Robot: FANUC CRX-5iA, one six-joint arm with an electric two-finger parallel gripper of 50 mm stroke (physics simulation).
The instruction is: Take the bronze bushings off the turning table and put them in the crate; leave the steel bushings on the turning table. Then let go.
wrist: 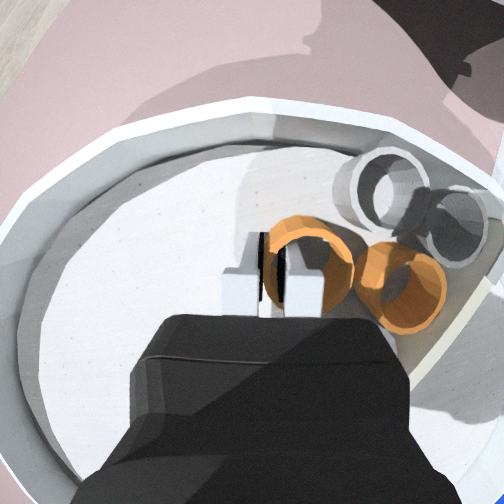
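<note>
My gripper is shut on the left wall of a bronze bushing, with one white finger outside the ring and one inside it. I cannot tell whether this bushing rests on the white turning table or hangs just above it. A second bronze bushing sits right beside it, on the right. Two grey steel bushings stand close together behind them near the table's far right rim. The crate is not in view.
A raised grey-white rim rings the turning table. A pink surface lies beyond it, with a dark shape at the top right. My black gripper body hides the near part of the table.
</note>
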